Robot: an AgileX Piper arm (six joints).
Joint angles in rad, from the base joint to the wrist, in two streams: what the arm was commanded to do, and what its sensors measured. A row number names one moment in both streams.
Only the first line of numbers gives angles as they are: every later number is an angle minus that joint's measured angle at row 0.
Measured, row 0:
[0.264 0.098 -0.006 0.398 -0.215 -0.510]
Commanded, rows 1 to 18:
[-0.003 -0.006 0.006 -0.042 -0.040 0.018]
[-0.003 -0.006 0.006 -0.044 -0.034 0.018]
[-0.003 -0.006 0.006 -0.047 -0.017 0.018]
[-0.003 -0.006 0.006 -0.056 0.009 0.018]
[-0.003 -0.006 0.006 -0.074 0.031 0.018]
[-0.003 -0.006 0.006 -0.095 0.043 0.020]
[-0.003 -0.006 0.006 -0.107 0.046 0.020]
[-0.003 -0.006 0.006 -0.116 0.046 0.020]
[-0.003 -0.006 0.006 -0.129 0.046 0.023]
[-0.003 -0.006 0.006 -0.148 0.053 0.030]
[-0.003 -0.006 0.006 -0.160 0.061 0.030]
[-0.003 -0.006 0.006 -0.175 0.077 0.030]
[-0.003 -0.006 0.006 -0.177 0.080 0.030]
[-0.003 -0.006 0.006 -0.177 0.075 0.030]
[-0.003 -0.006 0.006 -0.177 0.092 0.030]
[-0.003 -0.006 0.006 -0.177 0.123 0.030]
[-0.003 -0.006 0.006 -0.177 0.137 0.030]
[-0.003 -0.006 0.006 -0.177 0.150 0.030]
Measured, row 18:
[0.000 0.000 0.002 -0.160 0.087 0.025]
